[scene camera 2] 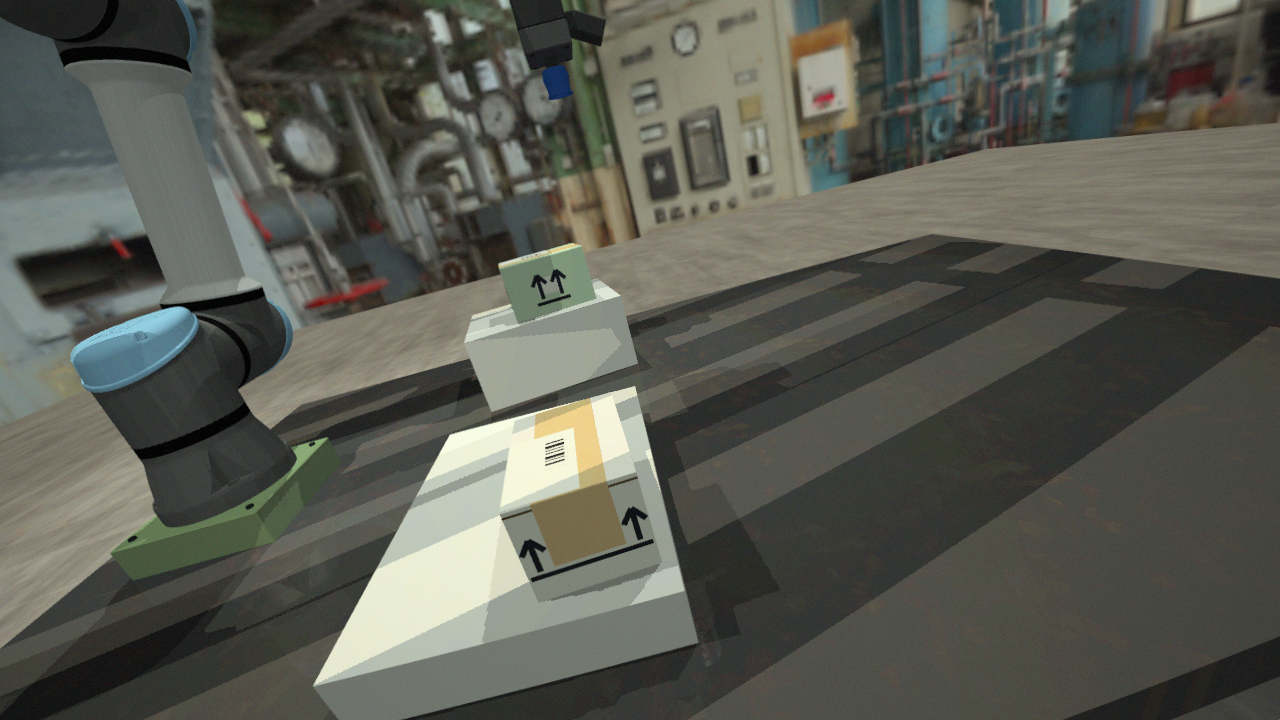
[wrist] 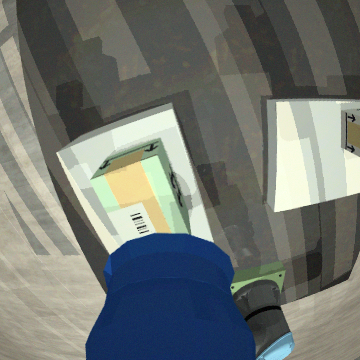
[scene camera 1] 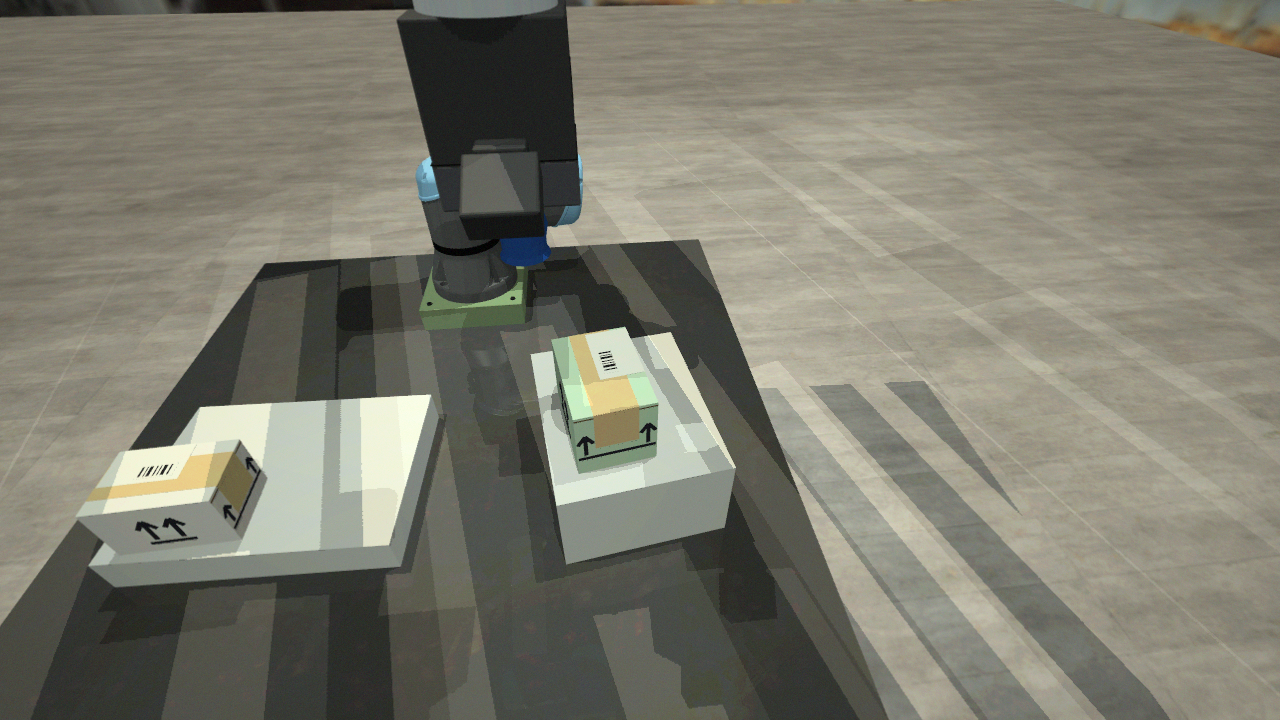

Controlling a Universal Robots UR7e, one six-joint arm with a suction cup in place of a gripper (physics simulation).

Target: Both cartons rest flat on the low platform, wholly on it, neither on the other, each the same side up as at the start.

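Places are measured from the arm's base along level axes (x ahead, y left, z up), in centimetres.
Where they show: hand, its tool point: (scene camera 2: 560, 95) (wrist: 168, 283) (scene camera 1: 525, 252); arm's base, origin of its link: (scene camera 2: 233, 486) (wrist: 254, 295) (scene camera 1: 476, 279).
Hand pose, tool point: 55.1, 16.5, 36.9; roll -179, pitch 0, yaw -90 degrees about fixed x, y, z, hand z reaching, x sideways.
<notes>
Things, the pixels of their top centre, and the offset from my tool point, as dx, dy, dz. Level surfaces: height alone.
- white carton, centre of its top: (scene camera 2: 565, 441) (scene camera 1: 162, 475) -6.9, -43.1, -29.0
- low platform, centre of its top: (scene camera 2: 527, 486) (scene camera 1: 283, 468) (wrist: 335, 153) -13.0, -35.7, -36.5
- green carton, centre of its top: (scene camera 1: 601, 368) (wrist: 142, 213) (scene camera 2: 538, 255) -10.1, +5.1, -20.6
- taller white block, centre of its top: (scene camera 1: 622, 405) (wrist: 137, 201) (scene camera 2: 539, 306) -12.8, +7.5, -29.3
- dark table, height of its surface: dz -41.3
The white carton (scene camera 1: 164, 481) (scene camera 2: 577, 528) (wrist: 354, 134) rests flat near one end of the low platform (scene camera 1: 304, 474) (scene camera 2: 416, 573) (wrist: 302, 155), arrows pointing up; the wrist view cuts it off. The green carton (scene camera 1: 610, 394) (scene camera 2: 549, 284) (wrist: 132, 182) rests flat on the taller white block (scene camera 1: 648, 514) (scene camera 2: 556, 362) (wrist: 167, 125), arrows up and label on top. My gripper, a blue suction cup (scene camera 1: 526, 259) (scene camera 2: 558, 95) (wrist: 170, 240), holds nothing. It hangs well above the green carton's height, apart from both cartons. In the wrist view it hides the near end of the green carton.
The arm's base stands on a green plate (scene camera 1: 474, 313) (scene camera 2: 228, 537) (wrist: 260, 275) at the back of the dark table (scene camera 1: 501, 644) (scene camera 2: 895, 501) (wrist: 200, 50). A strip of table separates the taller block from the low platform.
</notes>
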